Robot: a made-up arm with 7 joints. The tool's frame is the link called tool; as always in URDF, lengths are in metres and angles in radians.
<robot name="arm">
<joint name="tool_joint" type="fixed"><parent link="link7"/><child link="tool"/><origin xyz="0 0 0" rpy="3.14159 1.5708 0"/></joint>
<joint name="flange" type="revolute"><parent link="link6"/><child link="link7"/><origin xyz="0 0 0" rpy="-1.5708 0 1.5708"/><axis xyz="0 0 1"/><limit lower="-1.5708" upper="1.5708" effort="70" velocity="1.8"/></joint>
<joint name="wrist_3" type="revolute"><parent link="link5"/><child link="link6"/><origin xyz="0 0 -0.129" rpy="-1.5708 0 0"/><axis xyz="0 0 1"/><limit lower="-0.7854" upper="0.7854" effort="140" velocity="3.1"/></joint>
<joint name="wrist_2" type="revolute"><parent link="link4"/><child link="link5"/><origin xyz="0 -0.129 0" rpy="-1.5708 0 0"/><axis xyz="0 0 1"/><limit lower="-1.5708" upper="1.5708" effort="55" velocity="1.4"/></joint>
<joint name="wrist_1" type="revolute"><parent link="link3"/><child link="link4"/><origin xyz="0 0 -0.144" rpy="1.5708 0 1.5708"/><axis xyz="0 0 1"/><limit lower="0" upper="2.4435" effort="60" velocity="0.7"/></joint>
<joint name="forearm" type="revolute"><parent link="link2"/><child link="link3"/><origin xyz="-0.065 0 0" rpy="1.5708 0 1.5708"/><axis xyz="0 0 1"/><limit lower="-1.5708" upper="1.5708" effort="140" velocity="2.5"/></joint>
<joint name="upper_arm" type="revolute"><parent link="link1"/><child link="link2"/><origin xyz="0 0 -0.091" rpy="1.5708 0 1.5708"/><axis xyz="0 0 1"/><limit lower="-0.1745" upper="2" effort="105" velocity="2.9"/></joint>
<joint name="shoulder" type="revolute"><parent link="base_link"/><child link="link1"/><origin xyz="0 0.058 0" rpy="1.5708 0 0"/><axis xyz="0 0 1"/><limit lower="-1.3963" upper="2" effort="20" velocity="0.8"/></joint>
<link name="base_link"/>
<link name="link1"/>
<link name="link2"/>
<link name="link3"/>
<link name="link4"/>
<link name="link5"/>
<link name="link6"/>
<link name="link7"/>
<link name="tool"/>
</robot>
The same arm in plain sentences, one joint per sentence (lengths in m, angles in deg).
The arm has seven revolute joints in a row. What follows holds with every joint at zero, and every direction is one of the base frame's.
The first joint sits 0.058 m along +y from the base frame's origin and rotates about -y, from -80 to 114.59 deg.
The second joint sits 0.091 m along +y from the first joint and rotates about +x, from -10 to 114.59 deg.
The third joint sits 0.065 m along -z from the second joint and rotates about +z, from -90 to 90 deg.
The fourth joint sits 0.144 m along -z from the third joint and rotates about -y, from 0 to 140 deg.
The fifth joint sits 0.129 m along -z from the fourth joint and rotates about +z, from -90 to 90 deg.
The sixth joint sits 0.129 m along -z from the fifth joint and rotates about +y, from -45 to 45 deg.
The seventh joint sits at the same point as the sixth joint and rotates about -x, from -90 to 90 deg.
The tool frame, which is the frame that the pose is given for, sits at the same point as the seventh joint; its axes are the base frame's turned by roll 0, pitch 0 and yaw 0 deg (as in URDF: about the fixed x, then y, then z).

